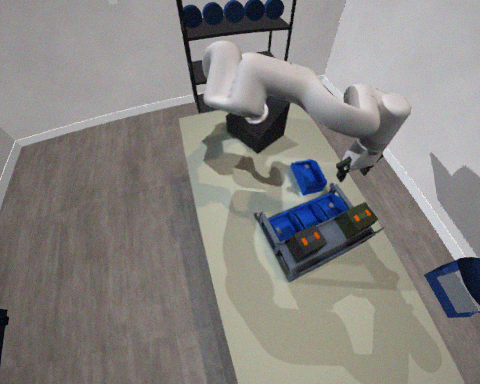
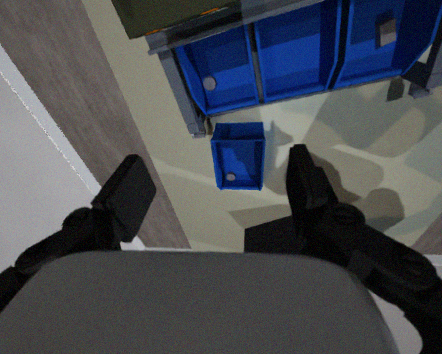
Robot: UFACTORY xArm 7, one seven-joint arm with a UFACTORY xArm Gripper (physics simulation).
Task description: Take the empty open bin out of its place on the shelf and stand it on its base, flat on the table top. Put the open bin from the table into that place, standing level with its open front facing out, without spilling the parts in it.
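Frame: origin at the arm's base, x ahead, y left, z up, level; metres.
Seen in the pictures: gripper, fingertip midpoint: (image 1: 350,175) (image 2: 215,169).
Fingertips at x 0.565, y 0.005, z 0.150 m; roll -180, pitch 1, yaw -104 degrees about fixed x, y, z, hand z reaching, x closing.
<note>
Pixels of each thing's middle, then the offset from my fingertips to it.
- open blue bin, body centre: (image 2: 239,164) (image 1: 308,174) 0.192 m back, 0.059 m left, 0.270 m down
- far bin, body centre: (image 2: 378,17) (image 1: 287,232) 0.006 m back, 0.199 m right, 0.264 m down
- dark box, body centre: (image 1: 305,244) 0.088 m ahead, 0.216 m right, 0.144 m down
- olive box, body centre: (image 1: 356,220) 0.117 m ahead, 0.013 m left, 0.157 m down
The open blue bin (image 1: 309,177) (image 2: 239,162) rests on the table beside the shelf, with a small round grey part in it. The grey shelf (image 1: 330,239) (image 2: 176,82) holds three blue bins in a row. Its middle bin (image 1: 306,215) (image 2: 295,57) looks empty. The bin nearer the table bin (image 1: 331,205) (image 2: 220,75) holds a round part, and the far bin (image 1: 282,229) (image 2: 412,30) holds a small grey block. My gripper (image 1: 354,174) (image 2: 215,169) is open and empty, high above the table's edge, apart from the bins.
A dark box (image 1: 306,243) and an olive box (image 1: 358,220) (image 2: 170,15), with orange marks, sit on the shelf top. My black base block (image 1: 257,131) stands at the table's back end. A tall rack (image 1: 189,60) stands behind it. A blue container (image 1: 442,295) is at the right.
</note>
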